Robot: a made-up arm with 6 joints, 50 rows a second.
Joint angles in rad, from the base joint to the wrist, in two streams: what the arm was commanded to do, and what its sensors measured. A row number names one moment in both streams.
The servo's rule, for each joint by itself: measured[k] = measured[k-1] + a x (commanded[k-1-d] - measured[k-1]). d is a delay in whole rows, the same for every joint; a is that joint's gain. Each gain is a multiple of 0.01, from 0.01 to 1. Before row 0 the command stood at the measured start. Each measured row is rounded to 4 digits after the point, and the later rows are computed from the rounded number. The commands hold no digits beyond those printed.
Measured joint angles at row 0:
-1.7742 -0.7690 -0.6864 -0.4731 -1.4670 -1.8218
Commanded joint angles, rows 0 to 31:
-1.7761 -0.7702 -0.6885 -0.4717 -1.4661 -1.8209
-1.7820 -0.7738 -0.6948 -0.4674 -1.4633 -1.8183
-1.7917 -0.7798 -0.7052 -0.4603 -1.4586 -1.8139
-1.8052 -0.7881 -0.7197 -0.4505 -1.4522 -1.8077
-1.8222 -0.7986 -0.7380 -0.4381 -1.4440 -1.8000
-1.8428 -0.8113 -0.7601 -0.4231 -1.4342 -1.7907
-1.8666 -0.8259 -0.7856 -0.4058 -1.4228 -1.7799
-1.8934 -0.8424 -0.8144 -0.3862 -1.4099 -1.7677
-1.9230 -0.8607 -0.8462 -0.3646 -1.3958 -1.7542
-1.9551 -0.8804 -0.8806 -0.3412 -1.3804 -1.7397
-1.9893 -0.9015 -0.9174 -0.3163 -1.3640 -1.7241
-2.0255 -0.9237 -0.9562 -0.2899 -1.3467 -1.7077
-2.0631 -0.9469 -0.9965 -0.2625 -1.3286 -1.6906
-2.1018 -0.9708 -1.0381 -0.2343 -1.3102 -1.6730
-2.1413 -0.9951 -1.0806 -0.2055 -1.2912 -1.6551
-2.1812 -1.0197 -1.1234 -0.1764 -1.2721 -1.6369
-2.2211 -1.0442 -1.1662 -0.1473 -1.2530 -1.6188
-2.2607 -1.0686 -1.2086 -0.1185 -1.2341 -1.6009
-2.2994 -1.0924 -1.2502 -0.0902 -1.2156 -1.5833
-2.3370 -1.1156 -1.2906 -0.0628 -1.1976 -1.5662
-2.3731 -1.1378 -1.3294 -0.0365 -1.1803 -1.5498
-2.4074 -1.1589 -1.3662 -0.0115 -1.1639 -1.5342
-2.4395 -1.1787 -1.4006 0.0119 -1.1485 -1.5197
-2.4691 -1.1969 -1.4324 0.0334 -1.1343 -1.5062
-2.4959 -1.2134 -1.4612 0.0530 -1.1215 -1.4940
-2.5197 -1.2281 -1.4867 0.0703 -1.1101 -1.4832
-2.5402 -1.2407 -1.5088 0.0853 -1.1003 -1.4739
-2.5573 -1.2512 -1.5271 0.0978 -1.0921 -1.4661
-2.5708 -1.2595 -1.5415 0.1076 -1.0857 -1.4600
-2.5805 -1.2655 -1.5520 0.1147 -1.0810 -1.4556
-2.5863 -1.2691 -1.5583 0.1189 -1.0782 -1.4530
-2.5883 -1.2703 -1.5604 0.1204 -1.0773 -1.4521
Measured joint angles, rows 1 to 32:
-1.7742 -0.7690 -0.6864 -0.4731 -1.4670 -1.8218
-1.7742 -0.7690 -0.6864 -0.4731 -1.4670 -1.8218
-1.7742 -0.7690 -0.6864 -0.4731 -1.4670 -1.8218
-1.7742 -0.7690 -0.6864 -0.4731 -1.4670 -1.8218
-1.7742 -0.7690 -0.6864 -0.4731 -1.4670 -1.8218
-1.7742 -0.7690 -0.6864 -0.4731 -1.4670 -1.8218
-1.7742 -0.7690 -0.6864 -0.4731 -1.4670 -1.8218
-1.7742 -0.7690 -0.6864 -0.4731 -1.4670 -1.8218
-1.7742 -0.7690 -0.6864 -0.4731 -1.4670 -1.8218
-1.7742 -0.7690 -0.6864 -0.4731 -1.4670 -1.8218
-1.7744 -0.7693 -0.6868 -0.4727 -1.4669 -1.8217
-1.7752 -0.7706 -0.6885 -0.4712 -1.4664 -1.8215
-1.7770 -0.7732 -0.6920 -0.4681 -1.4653 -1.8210
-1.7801 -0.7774 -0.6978 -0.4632 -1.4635 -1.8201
-1.7847 -0.7833 -0.7062 -0.4562 -1.4608 -1.8187
-1.7911 -0.7911 -0.7175 -0.4469 -1.4571 -1.8167
-1.7994 -0.8008 -0.7318 -0.4354 -1.4523 -1.8141
-1.8097 -0.8124 -0.7491 -0.4216 -1.4464 -1.8109
-1.8222 -0.8259 -0.7695 -0.4056 -1.4393 -1.8069
-1.8368 -0.8412 -0.7928 -0.3876 -1.4311 -1.8022
-1.8536 -0.8581 -0.8190 -0.3676 -1.4217 -1.7967
-1.8725 -0.8765 -0.8478 -0.3458 -1.4112 -1.7905
-1.8935 -0.8962 -0.8790 -0.3225 -1.3996 -1.7835
-1.9164 -0.9171 -0.9124 -0.2978 -1.3871 -1.7758
-1.9411 -0.9389 -0.9477 -0.2720 -1.3737 -1.7674
-1.9675 -0.9615 -0.9846 -0.2452 -1.3595 -1.7583
-1.9954 -0.9847 -1.0227 -0.2178 -1.3446 -1.7485
-2.0246 -1.0082 -1.0617 -0.1900 -1.3291 -1.7382
-2.0548 -1.0318 -1.1013 -0.1621 -1.3132 -1.7274
-2.0858 -1.0553 -1.1411 -0.1343 -1.2970 -1.7161
-2.1174 -1.0784 -1.1806 -0.1069 -1.2807 -1.7045
-2.1493 -1.1009 -1.2196 -0.0802 -1.2643 -1.6926
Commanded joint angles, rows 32 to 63:
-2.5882 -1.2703 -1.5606 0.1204 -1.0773 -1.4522
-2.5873 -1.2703 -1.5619 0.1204 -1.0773 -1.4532
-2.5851 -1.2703 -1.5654 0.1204 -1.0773 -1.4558
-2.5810 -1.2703 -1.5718 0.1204 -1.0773 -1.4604
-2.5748 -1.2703 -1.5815 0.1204 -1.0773 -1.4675
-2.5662 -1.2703 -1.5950 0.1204 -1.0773 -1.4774
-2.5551 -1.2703 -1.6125 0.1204 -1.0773 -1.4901
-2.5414 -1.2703 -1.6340 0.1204 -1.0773 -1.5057
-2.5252 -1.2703 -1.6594 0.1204 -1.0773 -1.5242
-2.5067 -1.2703 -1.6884 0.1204 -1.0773 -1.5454
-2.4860 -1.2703 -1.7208 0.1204 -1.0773 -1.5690
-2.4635 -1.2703 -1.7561 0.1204 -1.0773 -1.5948
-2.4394 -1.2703 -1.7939 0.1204 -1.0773 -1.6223
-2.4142 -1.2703 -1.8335 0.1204 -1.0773 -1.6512
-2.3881 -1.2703 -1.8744 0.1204 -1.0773 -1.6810
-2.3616 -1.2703 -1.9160 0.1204 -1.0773 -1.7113
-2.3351 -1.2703 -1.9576 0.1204 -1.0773 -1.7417
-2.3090 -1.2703 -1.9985 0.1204 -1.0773 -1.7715
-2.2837 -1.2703 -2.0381 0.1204 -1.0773 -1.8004
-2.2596 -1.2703 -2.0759 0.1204 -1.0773 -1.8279
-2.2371 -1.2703 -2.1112 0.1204 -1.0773 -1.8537
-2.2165 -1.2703 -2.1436 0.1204 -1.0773 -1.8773
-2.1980 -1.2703 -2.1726 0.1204 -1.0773 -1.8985
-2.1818 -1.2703 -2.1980 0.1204 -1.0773 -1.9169
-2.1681 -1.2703 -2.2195 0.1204 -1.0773 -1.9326
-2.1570 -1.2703 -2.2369 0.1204 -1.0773 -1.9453
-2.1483 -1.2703 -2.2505 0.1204 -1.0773 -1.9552
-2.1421 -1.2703 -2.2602 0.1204 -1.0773 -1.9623
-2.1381 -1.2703 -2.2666 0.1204 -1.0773 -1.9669
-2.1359 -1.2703 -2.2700 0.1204 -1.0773 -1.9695
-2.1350 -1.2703 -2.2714 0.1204 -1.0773 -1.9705
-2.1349 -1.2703 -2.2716 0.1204 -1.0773 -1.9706
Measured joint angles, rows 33 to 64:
-2.1812 -1.1227 -1.2576 -0.0544 -1.2481 -1.6805
-2.2129 -1.1435 -1.2943 -0.0298 -1.2322 -1.6683
-2.2440 -1.1631 -1.3293 -0.0066 -1.2167 -1.6561
-2.2743 -1.1813 -1.3624 0.0149 -1.2018 -1.6440
-2.3035 -1.1979 -1.3931 0.0346 -1.1876 -1.6321
-2.3314 -1.2128 -1.4212 0.0523 -1.1742 -1.6205
-2.3577 -1.2259 -1.4465 0.0678 -1.1618 -1.6093
-2.3822 -1.2370 -1.4687 0.0809 -1.1505 -1.5985
-2.4047 -1.2460 -1.4875 0.0915 -1.1404 -1.5883
-2.4249 -1.2528 -1.5028 0.0996 -1.1316 -1.5788
-2.4429 -1.2577 -1.5149 0.1054 -1.1240 -1.5699
-2.4588 -1.2612 -1.5248 0.1096 -1.1175 -1.5617
-2.4727 -1.2637 -1.5333 0.1126 -1.1119 -1.5543
-2.4846 -1.2655 -1.5414 0.1148 -1.1071 -1.5477
-2.4945 -1.2668 -1.5498 0.1164 -1.1029 -1.5421
-2.5024 -1.2678 -1.5593 0.1175 -1.0993 -1.5376
-2.5082 -1.2685 -1.5705 0.1183 -1.0962 -1.5343
-2.5119 -1.2690 -1.5838 0.1189 -1.0936 -1.5323
-2.5134 -1.2694 -1.5997 0.1193 -1.0913 -1.5317
-2.5127 -1.2697 -1.6183 0.1196 -1.0893 -1.5327
-2.5098 -1.2699 -1.6398 0.1198 -1.0876 -1.5352
-2.5047 -1.2700 -1.6642 0.1200 -1.0862 -1.5394
-2.4975 -1.2701 -1.6914 0.1201 -1.0850 -1.5452
-2.4883 -1.2702 -1.7212 0.1202 -1.0839 -1.5526
-2.4773 -1.2702 -1.7534 0.1203 -1.0830 -1.5616
-2.4646 -1.2702 -1.7875 0.1203 -1.0822 -1.5721
-2.4504 -1.2702 -1.8232 0.1203 -1.0815 -1.5840
-2.4348 -1.2702 -1.8600 0.1203 -1.0809 -1.5971
-2.4182 -1.2702 -1.8974 0.1203 -1.0804 -1.6113
-2.4008 -1.2702 -1.9349 0.1203 -1.0800 -1.6265
-2.3828 -1.2702 -1.9719 0.1203 -1.0796 -1.6424
-2.3645 -1.2702 -2.0080 0.1203 -1.0793 -1.6588

